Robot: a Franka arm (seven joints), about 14 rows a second.
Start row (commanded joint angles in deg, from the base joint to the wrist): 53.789 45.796 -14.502 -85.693 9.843 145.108 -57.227
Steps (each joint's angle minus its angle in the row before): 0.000 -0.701 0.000 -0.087 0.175 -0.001 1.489; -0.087 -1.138 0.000 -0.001 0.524 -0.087 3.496; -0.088 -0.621 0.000 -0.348 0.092 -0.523 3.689; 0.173 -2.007 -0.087 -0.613 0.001 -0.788 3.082; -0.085 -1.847 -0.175 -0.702 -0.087 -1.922 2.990; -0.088 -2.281 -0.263 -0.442 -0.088 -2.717 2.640; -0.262 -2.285 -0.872 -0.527 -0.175 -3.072 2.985; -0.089 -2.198 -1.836 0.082 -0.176 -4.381 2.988; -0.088 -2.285 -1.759 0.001 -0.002 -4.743 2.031; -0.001 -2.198 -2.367 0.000 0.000 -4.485 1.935; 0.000 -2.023 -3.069 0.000 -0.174 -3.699 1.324
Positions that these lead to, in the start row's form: 53.789 45.095 -14.502 -85.780 10.018 145.107 -55.738; 53.702 43.957 -14.502 -85.781 10.542 145.020 -52.242; 53.614 43.336 -14.502 -86.129 10.634 144.497 -48.553; 53.787 41.329 -14.589 -86.742 10.635 143.709 -45.471; 53.702 39.482 -14.764 -87.444 10.548 141.787 -42.481; 53.614 37.201 -15.027 -87.886 10.460 139.070 -39.841; 53.352 34.916 -15.899 -88.413 10.285 135.998 -36.856; 53.263 32.718 -17.735 -88.331 10.109 131.617 -33.868; 53.175 30.433 -19.494 -88.330 10.107 126.874 -31.837; 53.174 28.235 -21.861 -88.330 10.107 122.389 -29.902; 53.174 26.212 -24.930 -88.330 9.933 118.690 -28.578
